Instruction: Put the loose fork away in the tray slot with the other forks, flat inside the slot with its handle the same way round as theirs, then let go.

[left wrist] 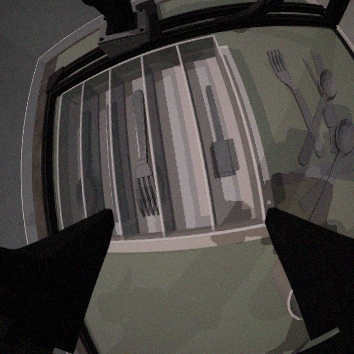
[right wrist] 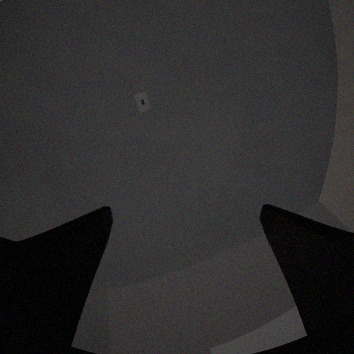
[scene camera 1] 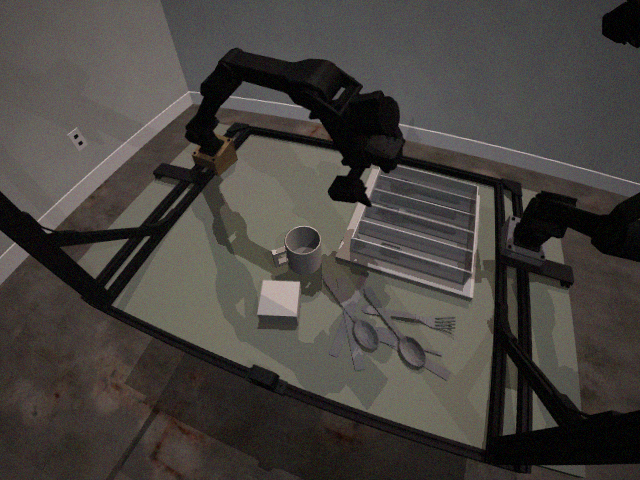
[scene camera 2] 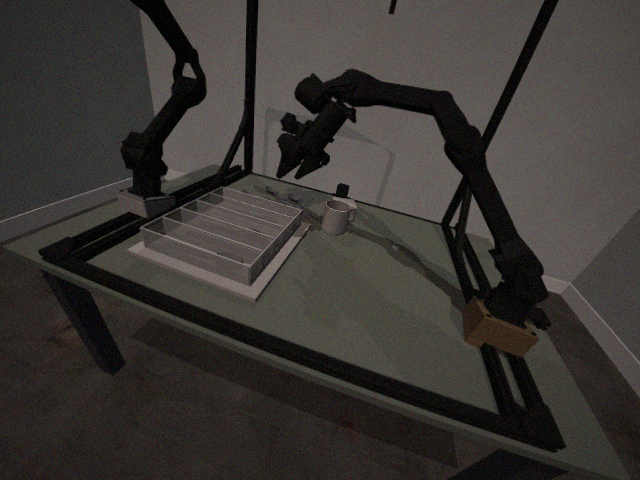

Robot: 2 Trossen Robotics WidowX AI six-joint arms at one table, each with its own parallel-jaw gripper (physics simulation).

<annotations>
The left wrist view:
my left gripper
white mug: on the table
cutlery tray
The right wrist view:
my right gripper
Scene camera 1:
my left gripper
white box: on the table
cutlery tray
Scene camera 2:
my left gripper
</annotations>
